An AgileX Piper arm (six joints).
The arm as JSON. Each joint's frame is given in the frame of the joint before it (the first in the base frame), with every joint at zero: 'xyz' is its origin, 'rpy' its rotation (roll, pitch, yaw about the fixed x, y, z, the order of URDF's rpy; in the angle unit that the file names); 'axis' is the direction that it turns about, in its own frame. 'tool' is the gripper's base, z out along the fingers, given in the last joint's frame.
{
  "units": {
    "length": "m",
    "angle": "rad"
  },
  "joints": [
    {
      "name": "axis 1",
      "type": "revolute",
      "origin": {
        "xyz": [
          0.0,
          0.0,
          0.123
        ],
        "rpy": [
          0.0,
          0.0,
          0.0
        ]
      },
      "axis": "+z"
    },
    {
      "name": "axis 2",
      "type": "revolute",
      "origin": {
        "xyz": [
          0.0,
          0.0,
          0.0
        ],
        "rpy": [
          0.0,
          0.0,
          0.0
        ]
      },
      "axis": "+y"
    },
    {
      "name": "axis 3",
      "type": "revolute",
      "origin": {
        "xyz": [
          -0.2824,
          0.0,
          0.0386
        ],
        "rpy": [
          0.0,
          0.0,
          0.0
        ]
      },
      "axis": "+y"
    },
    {
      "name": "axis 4",
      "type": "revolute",
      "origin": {
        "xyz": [
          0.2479,
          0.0,
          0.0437
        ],
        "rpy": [
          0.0,
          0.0,
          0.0
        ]
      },
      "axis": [
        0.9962,
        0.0,
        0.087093
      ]
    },
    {
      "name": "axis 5",
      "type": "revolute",
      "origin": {
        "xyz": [
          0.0,
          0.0,
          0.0
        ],
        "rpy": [
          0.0,
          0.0,
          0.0
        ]
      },
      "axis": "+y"
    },
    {
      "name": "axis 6",
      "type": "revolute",
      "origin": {
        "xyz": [
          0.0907,
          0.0,
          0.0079
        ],
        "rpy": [
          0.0,
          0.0,
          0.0
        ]
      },
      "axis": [
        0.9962,
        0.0,
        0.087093
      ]
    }
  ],
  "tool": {
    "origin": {
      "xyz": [
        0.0,
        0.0,
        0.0
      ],
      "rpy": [
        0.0,
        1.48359,
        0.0
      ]
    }
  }
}
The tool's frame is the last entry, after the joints.
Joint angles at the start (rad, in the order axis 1, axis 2, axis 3, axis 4, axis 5, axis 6): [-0.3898, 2.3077, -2.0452, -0.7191, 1.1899, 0.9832]
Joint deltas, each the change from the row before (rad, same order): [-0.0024, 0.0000, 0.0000, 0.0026, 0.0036, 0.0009]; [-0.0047, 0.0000, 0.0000, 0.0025, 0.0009, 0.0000]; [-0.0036, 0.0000, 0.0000, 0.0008, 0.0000, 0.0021]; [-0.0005, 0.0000, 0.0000, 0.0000, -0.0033, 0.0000]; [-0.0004, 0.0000, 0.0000, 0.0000, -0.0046, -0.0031]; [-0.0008, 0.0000, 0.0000, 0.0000, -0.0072, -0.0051]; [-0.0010, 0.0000, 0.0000, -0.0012, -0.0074, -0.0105]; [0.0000, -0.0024, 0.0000, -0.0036, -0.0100, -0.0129]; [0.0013, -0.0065, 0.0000, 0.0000, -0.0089, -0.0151]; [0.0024, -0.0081, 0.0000, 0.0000, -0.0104, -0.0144]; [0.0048, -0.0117, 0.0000, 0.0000, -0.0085, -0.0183]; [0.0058, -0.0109, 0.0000, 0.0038, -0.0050, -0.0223]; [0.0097, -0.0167, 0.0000, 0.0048, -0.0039, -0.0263]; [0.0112, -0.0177, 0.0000, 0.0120, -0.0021, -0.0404]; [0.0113, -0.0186, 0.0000, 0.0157, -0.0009, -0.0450]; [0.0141, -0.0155, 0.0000, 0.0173, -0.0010, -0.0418]
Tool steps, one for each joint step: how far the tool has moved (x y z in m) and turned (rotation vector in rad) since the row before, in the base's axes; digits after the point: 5 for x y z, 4 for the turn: [-0.00086, -0.00083, -0.00018, 0.0030, 0.0011, -0.0059]; [-0.00117, -0.00186, -0.00015, 0.0024, -0.0003, -0.0057]; [-0.00086, -0.00150, -0.00004, 0.0007, -0.0017, -0.0053]; [0.00017, -0.00026, 0.00003, -0.0006, -0.0024, 0.0016]; [0.00031, -0.00024, 0.00005, -0.0008, -0.0014, 0.0049]; [0.00045, -0.00044, 0.00008, -0.0013, -0.0020, 0.0077]; [0.00040, -0.00060, 0.00015, -0.0025, 0.0019, 0.0119]; [0.00063, -0.00026, 0.00150, -0.0062, 0.0003, 0.0168]; [0.00054, 0.00070, 0.00332, -0.0046, -0.0025, 0.0184]; [0.00077, 0.00124, 0.00415, -0.0057, -0.0055, 0.0199]; [0.00079, 0.00247, 0.00591, -0.0072, -0.0047, 0.0239]; [0.00078, 0.00316, 0.00526, -0.0033, -0.0002, 0.0249]; [0.00089, 0.00521, 0.00803, -0.0051, -0.0024, 0.0309]; [0.00090, 0.00641, 0.00808, -0.0005, 0.0048, 0.0408]; [0.00055, 0.00677, 0.00827, 0.0015, 0.0064, 0.0434]; [0.00138, 0.00798, 0.00666, 0.0038, 0.0063, 0.0441]
